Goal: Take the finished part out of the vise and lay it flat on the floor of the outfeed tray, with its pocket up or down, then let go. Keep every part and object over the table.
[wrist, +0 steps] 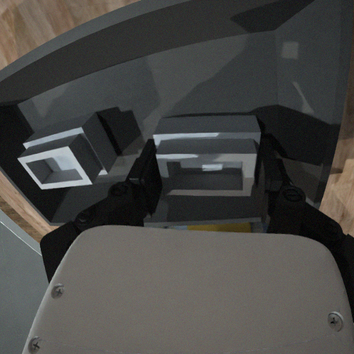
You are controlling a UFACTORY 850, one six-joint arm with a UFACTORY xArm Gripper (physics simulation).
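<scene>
The finished part (207,145) is a grey stepped block with a rectangular pocket, near the middle of the wrist view. My gripper (207,156) is shut on it, one black finger at each side. The pocket's opening shows toward the camera's lower side. The dark outfeed tray (200,60) lies below and around the held part, with its curved wall across the top of the view. How high the part is above the tray floor, or whether it touches it, I cannot tell. The vise does not show in this view.
A second grey block with a pocket (62,155) sits in the tray to the left of the held part. A yellow piece (220,227) shows in part beyond the tray's near edge. A grey-green surface (17,275) is at the lower left. Wooden surface shows outside the tray.
</scene>
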